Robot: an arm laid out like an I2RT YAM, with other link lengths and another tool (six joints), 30 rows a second.
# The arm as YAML. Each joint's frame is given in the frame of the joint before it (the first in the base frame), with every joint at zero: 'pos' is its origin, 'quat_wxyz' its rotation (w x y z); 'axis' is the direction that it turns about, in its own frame. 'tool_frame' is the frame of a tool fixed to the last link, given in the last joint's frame.
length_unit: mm
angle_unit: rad
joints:
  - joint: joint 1
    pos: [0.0, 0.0, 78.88]
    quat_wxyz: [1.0, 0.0, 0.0, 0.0]
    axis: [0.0, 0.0, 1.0]
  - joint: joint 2
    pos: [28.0, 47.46, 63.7]
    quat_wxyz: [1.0, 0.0, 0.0, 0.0]
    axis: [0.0, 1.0, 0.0]
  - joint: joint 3
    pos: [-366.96, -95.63, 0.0]
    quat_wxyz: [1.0, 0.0, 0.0, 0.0]
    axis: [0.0, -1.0, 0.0]
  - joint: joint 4
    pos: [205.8, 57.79, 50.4]
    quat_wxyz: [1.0, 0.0, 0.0, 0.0]
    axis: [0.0, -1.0, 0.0]
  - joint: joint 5
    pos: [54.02, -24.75, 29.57]
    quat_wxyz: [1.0, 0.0, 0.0, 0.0]
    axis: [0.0, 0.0, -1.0]
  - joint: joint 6
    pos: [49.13, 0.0, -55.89]
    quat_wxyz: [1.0, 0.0, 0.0, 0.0]
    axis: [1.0, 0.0, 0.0]
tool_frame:
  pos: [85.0, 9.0, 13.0]
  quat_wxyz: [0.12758, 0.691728, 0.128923, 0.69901]
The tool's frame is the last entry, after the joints.
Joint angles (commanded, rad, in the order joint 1, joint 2, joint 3, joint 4, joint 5, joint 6), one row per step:
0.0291, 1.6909, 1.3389, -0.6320, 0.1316, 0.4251
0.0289, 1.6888, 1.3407, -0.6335, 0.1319, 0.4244
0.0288, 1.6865, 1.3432, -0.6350, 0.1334, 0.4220
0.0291, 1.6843, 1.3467, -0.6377, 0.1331, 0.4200
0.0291, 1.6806, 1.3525, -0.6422, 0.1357, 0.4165
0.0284, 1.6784, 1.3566, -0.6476, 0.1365, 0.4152
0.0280, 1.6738, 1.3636, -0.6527, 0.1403, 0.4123
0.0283, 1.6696, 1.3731, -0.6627, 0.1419, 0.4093
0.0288, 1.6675, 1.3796, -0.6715, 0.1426, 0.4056
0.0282, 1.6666, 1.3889, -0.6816, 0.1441, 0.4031
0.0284, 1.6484, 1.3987, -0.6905, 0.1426, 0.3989
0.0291, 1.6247, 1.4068, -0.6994, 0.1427, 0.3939
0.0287, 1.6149, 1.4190, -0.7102, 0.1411, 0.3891
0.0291, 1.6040, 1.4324, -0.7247, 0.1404, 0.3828
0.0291, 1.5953, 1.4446, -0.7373, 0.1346, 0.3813
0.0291, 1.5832, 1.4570, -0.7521, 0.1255, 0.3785
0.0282, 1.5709, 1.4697, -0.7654, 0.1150, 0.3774
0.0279, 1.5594, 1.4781, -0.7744, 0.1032, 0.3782
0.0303, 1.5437, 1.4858, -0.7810, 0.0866, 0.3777
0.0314, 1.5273, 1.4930, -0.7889, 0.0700, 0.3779
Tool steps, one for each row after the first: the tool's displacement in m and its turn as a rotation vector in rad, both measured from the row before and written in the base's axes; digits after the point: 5 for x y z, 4 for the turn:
-0.00029, -0.00011, 0.00114, -0.0006, -0.0023, 0.0002
-0.00021, -0.00021, 0.00144, -0.0025, -0.0031, 0.0010
-0.00019, 0.00018, 0.00157, -0.0008, -0.0028, 0.0021
-0.00038, -0.00030, 0.00266, -0.0040, -0.0046, 0.0014
-0.00056, -0.00037, 0.00151, -0.0014, -0.0008, -0.0001
-0.00048, -0.00063, 0.00330, -0.0046, -0.0062, -0.0002
-0.00077, -0.00008, 0.00343, -0.0029, -0.0034, 0.0018
-0.00070, 0.00013, 0.00187, -0.0027, 0.0006, 0.0031
-0.00025, -0.00039, 0.00221, -0.0027, 0.0002, 0.0006
-0.00348, 0.00024, 0.00839, -0.0007, -0.0185, 0.0045
-0.00513, 0.00017, 0.00966, -0.0024, -0.0223, 0.0046
-0.00202, 0.00008, 0.00599, -0.0013, -0.0106, 0.0043
-0.00278, 0.00025, 0.00632, -0.0031, -0.0090, 0.0057
-0.00224, 0.00073, 0.00534, 0.0038, -0.0080, 0.0048
-0.00345, 0.00116, 0.00621, 0.0055, -0.0092, 0.0079
-0.00339, 0.00101, 0.00649, 0.0077, -0.0114, 0.0067
-0.00318, 0.00137, 0.00529, 0.0098, -0.0107, 0.0068
-0.00404, 0.00294, 0.00661, 0.0126, -0.0164, 0.0138
-0.00466, 0.00245, 0.00647, 0.0129, -0.0153, 0.0121

